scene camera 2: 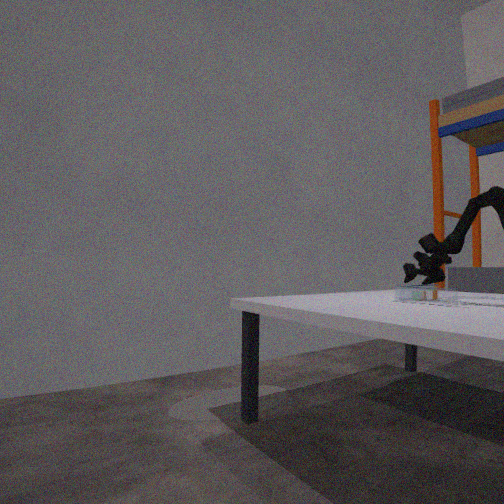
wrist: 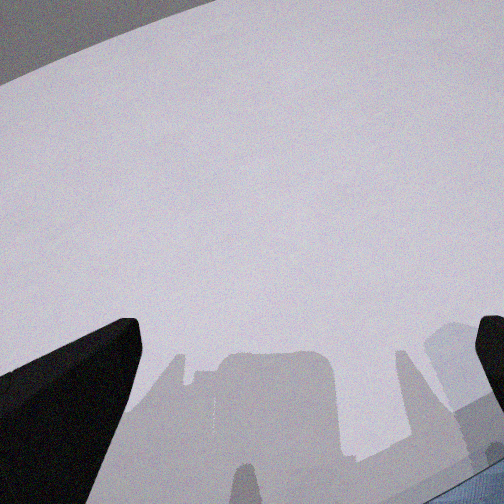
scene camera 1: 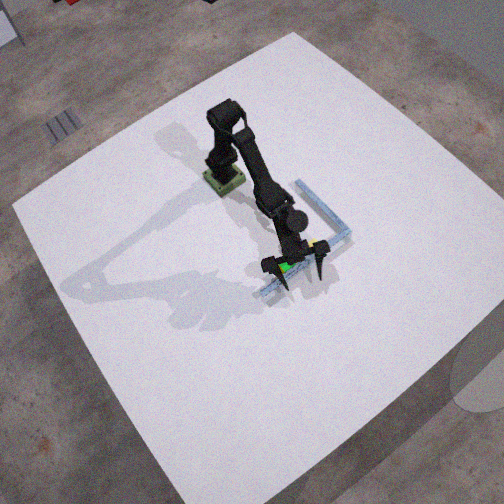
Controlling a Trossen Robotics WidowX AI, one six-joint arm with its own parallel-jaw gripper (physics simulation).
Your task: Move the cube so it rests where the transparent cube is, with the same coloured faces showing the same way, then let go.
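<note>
In scene camera 1 my gripper (scene camera 1: 297,272) hangs open just above the white table, fingers spread wide. A small cube with a green face (scene camera 1: 288,266) sits between and under the fingers, mostly hidden by the wrist. A bit of yellow and green (scene camera 1: 318,243) shows just behind the gripper, by the pale blue strip; I cannot tell if it is the transparent cube. The wrist view shows only the two dark fingertips (wrist: 290,385) apart, bare table and shadows. In scene camera 2 the gripper (scene camera 2: 424,270) is small, above the table's far part.
A pale blue L-shaped strip (scene camera 1: 325,205) lies on the table around the gripper, running from the arm's side to the front. The arm's green base (scene camera 1: 224,180) stands behind. An orange and blue shelf frame (scene camera 2: 470,150) stands beyond the table in scene camera 2.
</note>
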